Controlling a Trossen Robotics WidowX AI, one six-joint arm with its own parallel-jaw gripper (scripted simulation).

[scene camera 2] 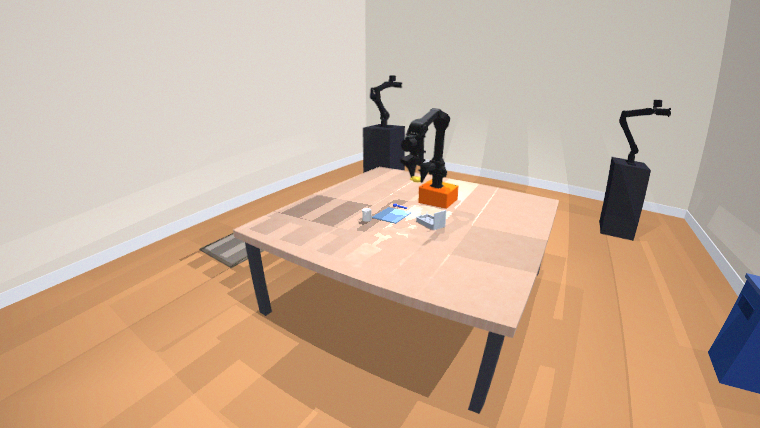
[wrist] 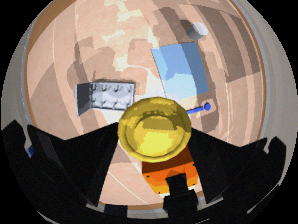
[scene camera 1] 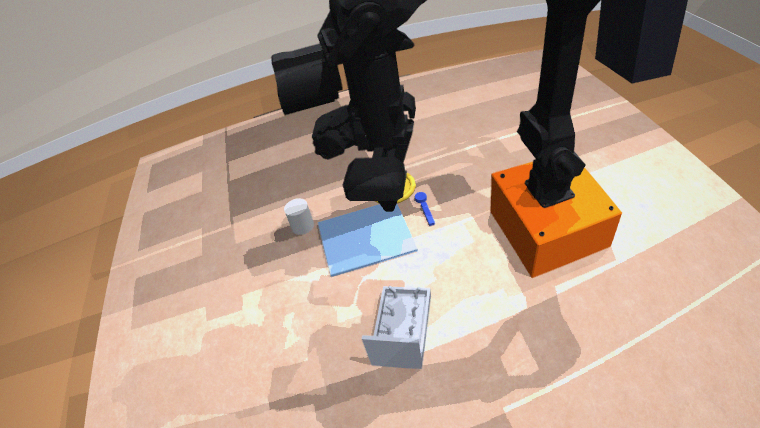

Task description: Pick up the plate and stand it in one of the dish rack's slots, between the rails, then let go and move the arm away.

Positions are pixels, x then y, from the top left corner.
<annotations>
My gripper (scene camera 1: 392, 192) holds a yellow plate (wrist: 156, 128).
</annotations>
